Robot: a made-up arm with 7 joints.
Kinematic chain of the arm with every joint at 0, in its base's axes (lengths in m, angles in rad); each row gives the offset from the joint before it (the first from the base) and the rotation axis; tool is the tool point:
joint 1: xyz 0 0 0 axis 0 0.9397 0.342
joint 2: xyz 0 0 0 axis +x
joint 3: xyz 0 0 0 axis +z
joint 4: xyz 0.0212 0 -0.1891 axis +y
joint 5: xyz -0.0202 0 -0.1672 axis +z
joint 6: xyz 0 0 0 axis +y
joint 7: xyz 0 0 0 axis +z
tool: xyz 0 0 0
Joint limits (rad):
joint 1: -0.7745..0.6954
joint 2: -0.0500..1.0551
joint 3: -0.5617..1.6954
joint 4: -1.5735..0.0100
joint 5: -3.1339..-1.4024
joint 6: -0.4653..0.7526
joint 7: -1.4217..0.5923
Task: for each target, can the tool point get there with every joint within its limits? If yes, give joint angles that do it. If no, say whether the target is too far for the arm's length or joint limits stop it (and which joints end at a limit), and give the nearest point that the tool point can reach.
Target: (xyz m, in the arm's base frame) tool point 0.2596 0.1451 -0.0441
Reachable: yes | joints -0.5775 0.5710 0.3966 -1.3880 -2.1948 -0.2524 -1.1421
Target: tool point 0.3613 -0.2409 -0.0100
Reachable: no: too far | nearest point 0.2508 -0.1431 -0.0681 | short by 0.159 m
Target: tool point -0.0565 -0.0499 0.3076
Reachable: no: joint limits stop it (at a limit: joint 1, joint 2, joint 4) | nearest point 0.1304 0.2187 0.1196 | short by 0.377 m
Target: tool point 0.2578 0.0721 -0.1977
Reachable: yes | joints -0.4186 0.3981 -0.0959 -0.9975 -2.6239 0.4881 0.2143
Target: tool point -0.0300 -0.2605 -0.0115
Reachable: no: joint limits stop it (at a limit: joint 1, joint 2, joint 3, joint 4) | nearest point 0.2213 -0.1638 -0.0576 | short by 0.273 m
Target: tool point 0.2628 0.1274 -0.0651
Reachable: yes | joints -0.5957 0.3792 0.5175 -1.4026 -2.9485 -0.0731 -0.2043
